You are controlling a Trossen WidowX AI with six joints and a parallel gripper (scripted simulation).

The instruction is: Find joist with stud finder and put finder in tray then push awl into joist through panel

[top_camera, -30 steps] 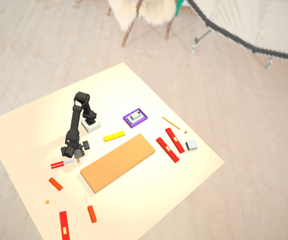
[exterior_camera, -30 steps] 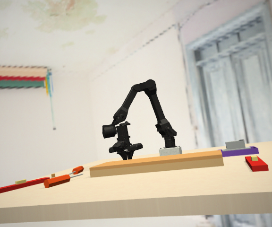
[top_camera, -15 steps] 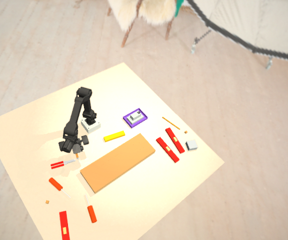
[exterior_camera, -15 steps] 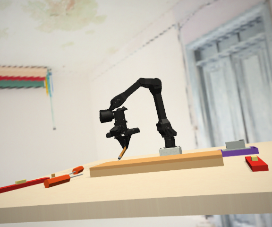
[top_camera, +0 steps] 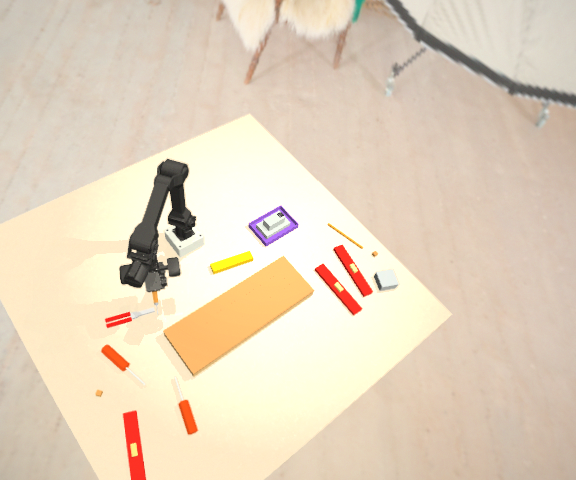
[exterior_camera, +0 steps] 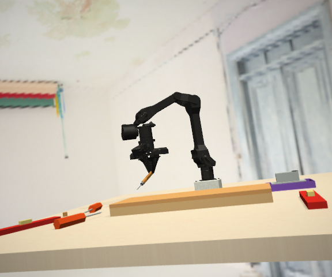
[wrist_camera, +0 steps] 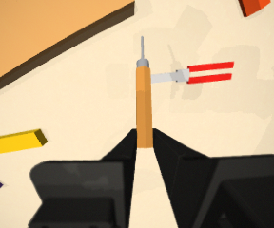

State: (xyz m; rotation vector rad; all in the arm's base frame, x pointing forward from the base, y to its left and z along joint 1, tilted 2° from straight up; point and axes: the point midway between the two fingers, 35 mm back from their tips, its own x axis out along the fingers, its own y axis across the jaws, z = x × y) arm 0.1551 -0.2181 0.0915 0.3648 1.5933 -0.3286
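Right now my gripper tip is 5 cm short of the awl, 3 cm above it and 2 cm to the left of it. Also, from my gripper tip: yellow block (30 cm to the left, 11 cm below, 4 cm ahead); then purple tray (54 cm to the left, 11 cm below); then red-handled tool (12 cm below, 10 cm to the right, 1 cm ahead).
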